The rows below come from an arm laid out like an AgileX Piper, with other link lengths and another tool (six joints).
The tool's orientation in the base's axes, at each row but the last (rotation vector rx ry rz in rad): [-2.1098 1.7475 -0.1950]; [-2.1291 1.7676 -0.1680]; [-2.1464 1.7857 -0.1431]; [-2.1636 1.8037 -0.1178]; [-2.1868 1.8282 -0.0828]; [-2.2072 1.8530 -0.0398]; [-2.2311 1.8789 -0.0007]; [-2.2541 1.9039 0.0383]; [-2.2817 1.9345 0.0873]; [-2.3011 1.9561 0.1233]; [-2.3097 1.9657 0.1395]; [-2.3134 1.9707 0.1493]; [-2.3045 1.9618 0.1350]
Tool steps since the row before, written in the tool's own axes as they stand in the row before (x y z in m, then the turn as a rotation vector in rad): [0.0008 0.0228 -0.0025 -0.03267 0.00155 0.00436]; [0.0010 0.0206 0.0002 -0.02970 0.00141 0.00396]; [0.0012 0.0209 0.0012 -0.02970 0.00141 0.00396]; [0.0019 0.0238 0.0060 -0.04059 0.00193 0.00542]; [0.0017 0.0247 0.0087 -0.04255 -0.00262 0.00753]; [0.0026 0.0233 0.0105 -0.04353 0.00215 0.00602]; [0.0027 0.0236 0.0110 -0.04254 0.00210 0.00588]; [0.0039 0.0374 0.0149 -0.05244 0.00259 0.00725]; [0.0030 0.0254 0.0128 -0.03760 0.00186 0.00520]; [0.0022 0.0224 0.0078 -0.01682 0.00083 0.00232]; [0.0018 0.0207 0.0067 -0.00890 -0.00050 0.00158]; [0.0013 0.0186 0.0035 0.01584 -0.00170 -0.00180]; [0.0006 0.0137 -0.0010 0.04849 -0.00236 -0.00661]
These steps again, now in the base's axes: [-0.0215 -0.0046 -0.0066 -0.00681 0.03229 0.00000]; [-0.0188 -0.0040 -0.0076 -0.00619 0.02935 0.00000]; [-0.0189 -0.0040 -0.0081 -0.00619 0.02935 0.00000]; [-0.0205 -0.0043 -0.0130 -0.00846 0.04011 0.00000]; [-0.0213 -0.0038 -0.0149 -0.00402 0.04310 -0.00059]; [-0.0200 -0.0042 -0.0155 -0.00909 0.04305 0.00000]; [-0.0209 -0.0044 -0.0151 -0.00888 0.04207 0.00000]; [-0.0344 -0.0073 -0.0200 -0.01095 0.05186 0.00000]; [-0.0238 -0.0050 -0.0150 -0.00785 0.03718 0.00000]; [-0.0216 -0.0046 -0.0089 -0.00351 0.01663 0.00001]; [-0.0202 -0.0041 -0.0073 -0.00093 0.00900 -0.00033]; [-0.0182 -0.0037 -0.0039 0.00420 -0.01547 -0.00039]; [-0.0134 -0.0029 0.0005 0.01005 -0.04795 -0.00018]
